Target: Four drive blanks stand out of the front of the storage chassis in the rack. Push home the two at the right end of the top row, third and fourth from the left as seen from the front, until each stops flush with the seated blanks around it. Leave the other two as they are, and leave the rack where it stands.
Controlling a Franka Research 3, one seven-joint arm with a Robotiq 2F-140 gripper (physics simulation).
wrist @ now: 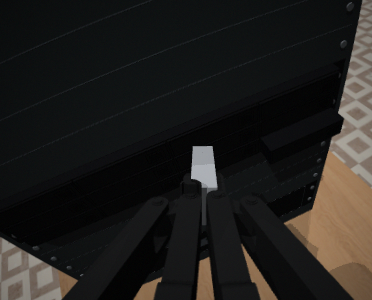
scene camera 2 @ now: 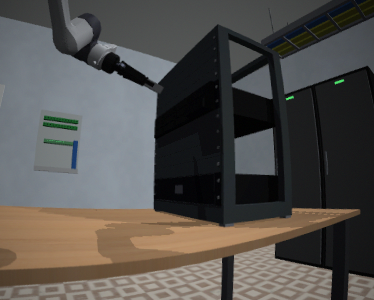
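Note:
The rack (scene camera 2: 226, 150) (wrist: 150, 60) stands upright on the table. The storage chassis (scene camera 2: 187, 111) (wrist: 220, 136) is the black band across its front, below the plain upper panels. One dark drive blank (wrist: 302, 136) plainly juts out near the chassis's right end in the wrist view; which row it belongs to is hard to tell. The other blanks are too dark to make out. My gripper (scene camera 2: 157, 87) (wrist: 202, 161) is shut and empty, its pale tips pointing at the rack front. In the scene view the tips are above the band's level near the front's far edge; contact cannot be told.
The wooden table (scene camera 2: 190, 245) (wrist: 345, 200) carries the rack close to its right end. Dark cabinets (scene camera 2: 345, 165) stand behind on the right. A cable tray (scene camera 2: 320, 30) hangs above them. A pale panel with green strips (scene camera 2: 59, 150) is on the left wall.

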